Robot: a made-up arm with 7 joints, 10 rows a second.
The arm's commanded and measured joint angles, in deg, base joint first. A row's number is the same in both.
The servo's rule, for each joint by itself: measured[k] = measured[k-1] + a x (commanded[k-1-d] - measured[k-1]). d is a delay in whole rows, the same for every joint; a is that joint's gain. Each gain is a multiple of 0.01, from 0.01 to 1. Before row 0 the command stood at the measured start. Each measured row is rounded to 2 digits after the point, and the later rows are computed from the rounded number. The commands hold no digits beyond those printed.
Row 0, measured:
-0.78, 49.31, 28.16, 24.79, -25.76, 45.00, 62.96
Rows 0 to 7, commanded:
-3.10, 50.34, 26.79, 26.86, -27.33, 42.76, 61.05
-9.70, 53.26, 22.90, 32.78, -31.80, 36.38, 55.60
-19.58, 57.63, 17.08, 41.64, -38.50, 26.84, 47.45
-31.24, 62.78, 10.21, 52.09, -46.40, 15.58, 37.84
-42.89, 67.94, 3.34, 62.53, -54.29, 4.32, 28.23
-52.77, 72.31, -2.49, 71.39, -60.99, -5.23, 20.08
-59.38, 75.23, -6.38, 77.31, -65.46, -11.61, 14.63
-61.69, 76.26, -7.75, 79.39, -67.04, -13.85, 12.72
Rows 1 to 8, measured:
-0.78, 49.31, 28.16, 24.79, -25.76, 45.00, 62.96
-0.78, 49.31, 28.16, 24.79, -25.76, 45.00, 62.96
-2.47, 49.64, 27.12, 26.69, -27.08, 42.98, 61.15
-7.75, 50.80, 23.91, 32.29, -31.04, 37.04, 55.88
-16.39, 52.99, 18.72, 40.89, -37.31, 27.86, 47.87
-27.23, 56.12, 12.25, 51.19, -44.95, 16.81, 38.34
-38.66, 59.90, 5.48, 61.62, -52.80, 5.57, 28.74
-48.96, 63.87, -0.58, 70.61, -59.68, -4.15, 20.51
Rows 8 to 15, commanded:
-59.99, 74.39, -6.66, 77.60, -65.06, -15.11, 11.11
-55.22, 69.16, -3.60, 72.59, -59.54, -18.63, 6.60
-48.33, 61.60, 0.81, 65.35, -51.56, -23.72, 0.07
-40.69, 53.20, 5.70, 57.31, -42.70, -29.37, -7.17
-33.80, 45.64, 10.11, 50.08, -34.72, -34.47, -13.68
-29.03, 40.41, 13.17, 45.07, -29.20, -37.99, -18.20
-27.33, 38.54, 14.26, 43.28, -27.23, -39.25, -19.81
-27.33, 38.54, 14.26, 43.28, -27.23, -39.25, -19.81
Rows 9 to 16, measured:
-56.57, 67.51, -4.99, 76.77, -64.54, -10.86, 14.92
-60.31, 70.31, -7.09, 79.18, -66.64, -13.55, 12.83
-60.08, 71.62, -6.76, 77.73, -65.31, -14.95, 11.20
-56.53, 70.83, -4.36, 73.00, -60.46, -18.26, 6.83
-50.54, 67.88, -0.43, 65.96, -52.98, -23.17, 0.41
-43.35, 63.18, 4.23, 58.00, -44.34, -28.75, -6.79
-36.38, 57.57, 8.70, 50.71, -36.26, -33.90, -13.34
-31.01, 52.08, 12.10, 45.52, -30.33, -37.58, -17.96

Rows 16 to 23, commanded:
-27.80, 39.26, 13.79, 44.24, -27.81, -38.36, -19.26
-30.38, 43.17, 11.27, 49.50, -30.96, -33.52, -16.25
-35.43, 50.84, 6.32, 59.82, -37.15, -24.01, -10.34
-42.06, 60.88, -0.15, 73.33, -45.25, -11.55, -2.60
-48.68, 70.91, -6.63, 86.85, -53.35, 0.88, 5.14
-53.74, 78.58, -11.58, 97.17, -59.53, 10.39, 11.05
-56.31, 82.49, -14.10, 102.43, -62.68, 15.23, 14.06
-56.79, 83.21, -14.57, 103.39, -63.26, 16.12, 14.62
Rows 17 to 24, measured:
-28.32, 47.75, 13.74, 43.46, -27.73, -39.08, -19.72
-27.60, 44.80, 14.14, 43.29, -27.31, -39.23, -19.81
-27.75, 43.03, 13.87, 44.16, -27.73, -38.45, -19.29
-29.67, 43.07, 11.89, 49.07, -30.44, -34.01, -16.40
-33.87, 45.56, 7.66, 58.96, -36.08, -25.01, -10.64
-39.85, 50.46, 1.72, 72.18, -43.78, -12.90, -3.00
-46.30, 57.00, -4.63, 85.68, -51.82, -0.50, 4.73
-51.73, 63.91, -9.91, 96.25, -58.30, 9.30, 10.73

